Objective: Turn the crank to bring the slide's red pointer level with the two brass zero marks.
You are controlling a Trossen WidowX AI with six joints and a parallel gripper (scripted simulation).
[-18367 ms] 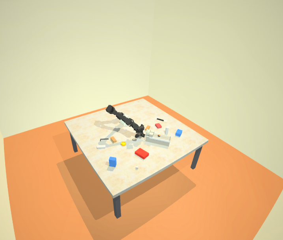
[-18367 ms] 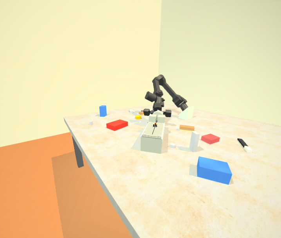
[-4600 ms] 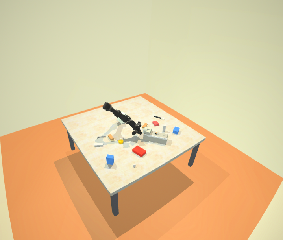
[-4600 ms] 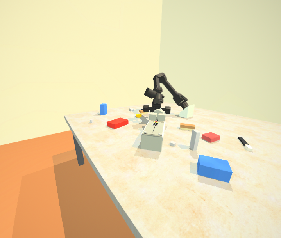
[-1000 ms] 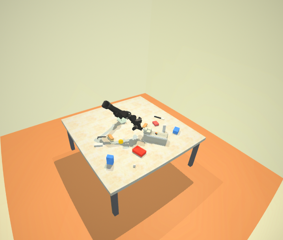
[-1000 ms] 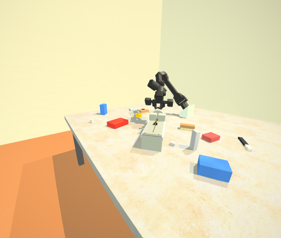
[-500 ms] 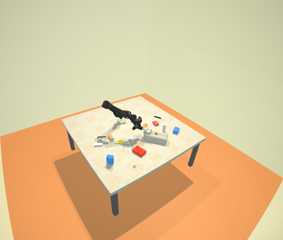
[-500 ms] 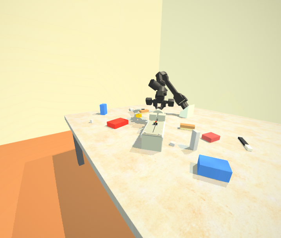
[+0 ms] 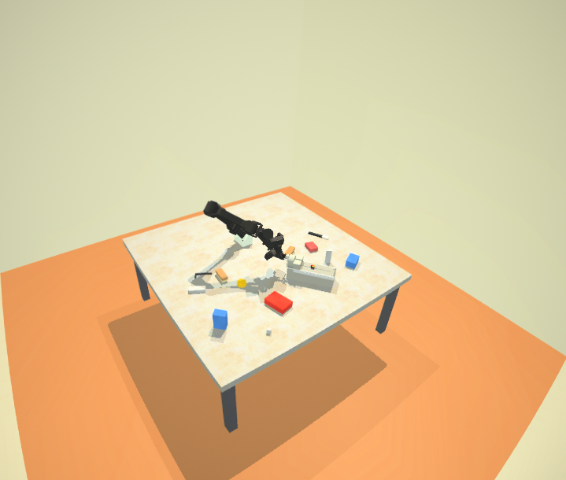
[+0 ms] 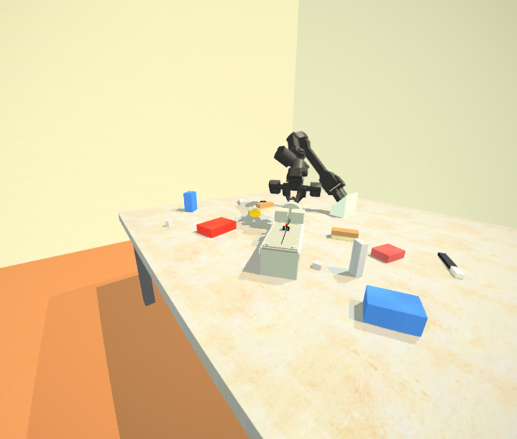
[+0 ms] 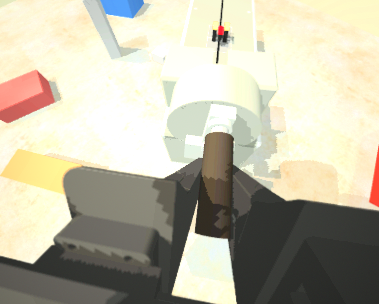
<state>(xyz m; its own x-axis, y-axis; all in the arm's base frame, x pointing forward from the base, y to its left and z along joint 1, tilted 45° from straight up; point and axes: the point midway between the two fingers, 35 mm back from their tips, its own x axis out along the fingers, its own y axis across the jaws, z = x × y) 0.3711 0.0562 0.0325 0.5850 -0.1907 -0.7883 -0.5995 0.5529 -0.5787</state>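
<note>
Right now the crank is 10 mm above my gripper tip. The rest, counted from my gripper tip: brown crank handle 20 mm above, 10 mm to the right, 10 mm behind; then red pointer 120 mm ahead, 100 mm to the left, 10 mm below; then yellow disc 250 mm to the right, 90 mm below, 30 mm behind.
</note>
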